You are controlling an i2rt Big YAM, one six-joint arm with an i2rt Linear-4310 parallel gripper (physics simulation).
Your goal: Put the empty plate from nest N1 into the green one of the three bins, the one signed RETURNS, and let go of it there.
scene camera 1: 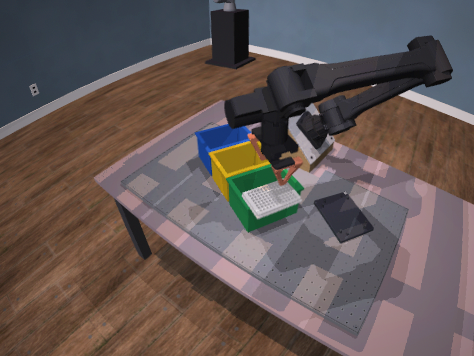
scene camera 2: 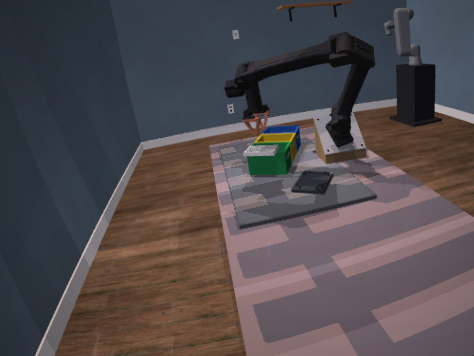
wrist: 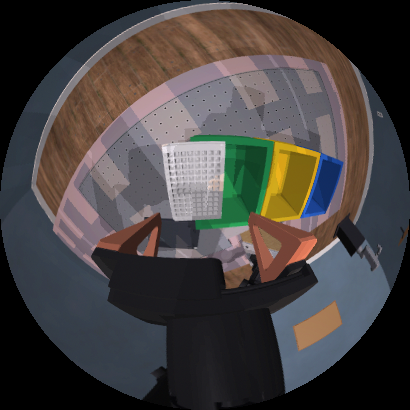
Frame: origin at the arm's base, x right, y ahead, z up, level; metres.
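Seen in the pictures: gripper, fingertip midpoint: (scene camera 1: 272,171) (scene camera 2: 259,131) (wrist: 205,217); arm's base, link origin: (scene camera 1: 310,130) (scene camera 2: 339,133).
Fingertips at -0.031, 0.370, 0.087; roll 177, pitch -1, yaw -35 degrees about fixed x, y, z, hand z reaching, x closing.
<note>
Offsets run from my fingertips to a thing's top centre, as dx, dy, dz. "pt": to the spot under its first point. Level surfaces: height alone.
The white gridded plate @(-0.008, +0.006, -0.068) (scene camera 1: 270,200) (scene camera 2: 261,150) (wrist: 194,175) lies across the top of the green bin (scene camera 1: 272,218) (scene camera 2: 269,164) (wrist: 246,175). It covers the end away from the yellow bin and sticks out past the rim there. Whether it is slightly tilted is hard to tell. My gripper (scene camera 1: 274,169) (scene camera 2: 257,130) (wrist: 205,217) is open and empty, above and apart from the plate. The dark flat nest @(-0.187, -0.131, -0.160) (scene camera 1: 344,217) (scene camera 2: 312,182) (wrist: 181,235) bears no plate. No nest label or bin sign is readable.
The yellow bin (scene camera 1: 241,163) (scene camera 2: 275,137) (wrist: 292,182) adjoins the green one, with the blue bin @(pt +0.307, -0.110, -0.107) (scene camera 1: 202,146) (scene camera 2: 282,130) (wrist: 326,185) beyond. The arm's slanted mount (scene camera 1: 320,159) (scene camera 2: 357,153) stands beside the perforated board @(dz -0.182) (scene camera 1: 320,290) (scene camera 2: 260,212).
</note>
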